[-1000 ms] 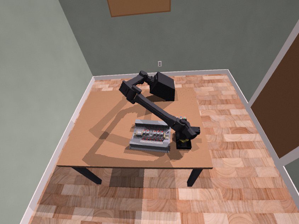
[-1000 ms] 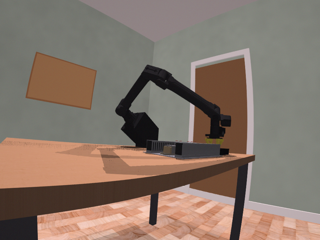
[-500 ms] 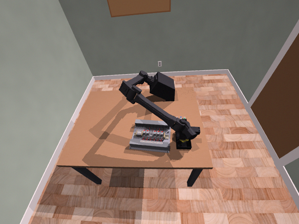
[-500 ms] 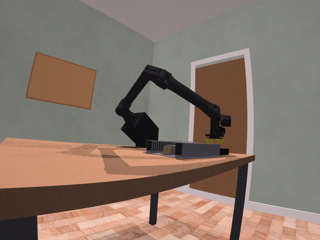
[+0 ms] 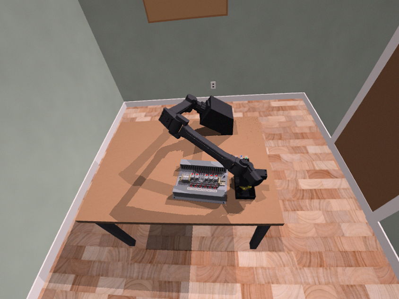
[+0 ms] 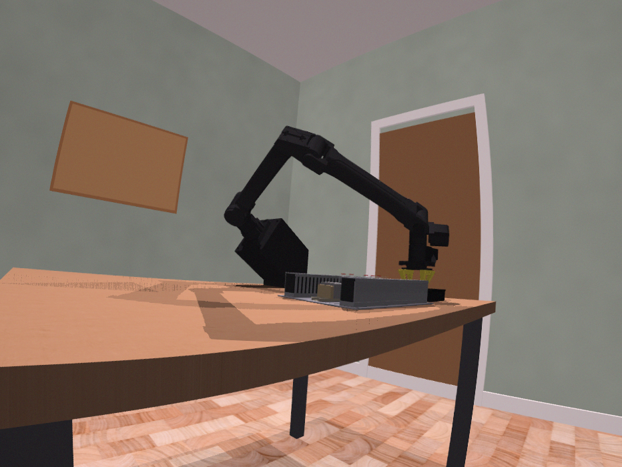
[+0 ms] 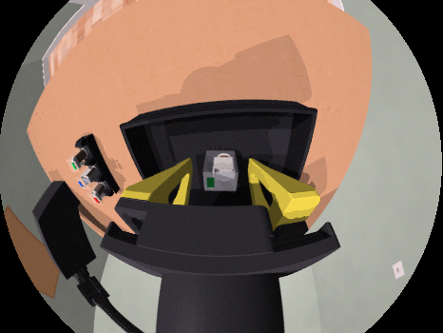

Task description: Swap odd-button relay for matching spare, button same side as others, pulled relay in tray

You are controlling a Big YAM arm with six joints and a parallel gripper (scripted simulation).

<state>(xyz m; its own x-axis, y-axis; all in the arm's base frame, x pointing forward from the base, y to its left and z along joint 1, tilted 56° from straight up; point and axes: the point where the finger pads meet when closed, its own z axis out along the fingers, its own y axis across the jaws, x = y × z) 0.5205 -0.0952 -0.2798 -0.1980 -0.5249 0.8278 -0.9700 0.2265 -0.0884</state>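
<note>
Right now my hand is 1 cm above the black tray. Also, from my hand: grey relay panel 7 cm behind, 25 cm to the right, 3 cm below.
</note>
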